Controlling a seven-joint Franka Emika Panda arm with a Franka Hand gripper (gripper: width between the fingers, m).
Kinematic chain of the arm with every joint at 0, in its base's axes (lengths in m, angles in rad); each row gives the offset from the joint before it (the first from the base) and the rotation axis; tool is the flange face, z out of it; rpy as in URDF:
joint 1: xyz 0 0 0.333 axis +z
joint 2: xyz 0 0 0 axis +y
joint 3: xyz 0 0 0.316 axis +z
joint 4: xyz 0.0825 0 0 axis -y
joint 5: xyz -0.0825 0 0.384 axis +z
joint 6: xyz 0 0 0 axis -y
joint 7: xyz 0.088 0 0 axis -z
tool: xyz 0 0 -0.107 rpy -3.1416 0 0
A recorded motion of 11 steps. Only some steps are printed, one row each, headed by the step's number.
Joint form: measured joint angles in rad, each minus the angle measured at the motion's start. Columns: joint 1, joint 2, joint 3, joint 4, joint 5, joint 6, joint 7.
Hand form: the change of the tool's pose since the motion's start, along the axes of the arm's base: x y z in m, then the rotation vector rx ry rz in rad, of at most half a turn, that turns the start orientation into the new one. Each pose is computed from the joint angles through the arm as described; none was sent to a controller.
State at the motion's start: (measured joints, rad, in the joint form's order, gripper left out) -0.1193 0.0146 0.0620 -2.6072 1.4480 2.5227 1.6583
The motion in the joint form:
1: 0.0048 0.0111 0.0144 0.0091 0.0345 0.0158 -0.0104
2: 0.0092 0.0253 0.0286 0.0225 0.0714 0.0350 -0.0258
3: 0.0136 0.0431 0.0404 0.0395 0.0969 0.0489 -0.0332
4: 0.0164 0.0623 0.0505 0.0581 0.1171 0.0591 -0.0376
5: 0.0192 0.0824 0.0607 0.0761 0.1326 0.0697 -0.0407
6: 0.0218 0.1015 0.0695 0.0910 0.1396 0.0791 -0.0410
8: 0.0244 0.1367 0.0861 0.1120 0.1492 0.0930 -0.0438
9: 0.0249 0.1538 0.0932 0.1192 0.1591 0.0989 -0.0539
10: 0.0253 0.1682 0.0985 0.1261 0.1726 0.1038 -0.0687
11: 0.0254 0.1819 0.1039 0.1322 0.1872 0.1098 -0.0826
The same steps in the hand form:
1: 0.0029 0.0058 -0.0016 0.0006 -0.0056 -0.0109
2: 0.0071 0.0111 -0.0031 -0.0022 -0.0147 -0.0225
3: 0.0122 0.0162 -0.0050 -0.0024 -0.0185 -0.0300
4: 0.0178 0.0206 -0.0072 -0.0004 -0.0204 -0.0366
5: 0.0229 0.0252 -0.0100 -0.0001 -0.0200 -0.0403
6: 0.0269 0.0293 -0.0135 -0.0018 -0.0160 -0.0396
8: 0.0314 0.0368 -0.0221 -0.0042 -0.0035 -0.0339
9: 0.0321 0.0398 -0.0275 -0.0057 0.0012 -0.0306
10: 0.0328 0.0421 -0.0318 -0.0069 0.0013 -0.0283
11: 0.0332 0.0441 -0.0361 -0.0083 0.0021 -0.0284

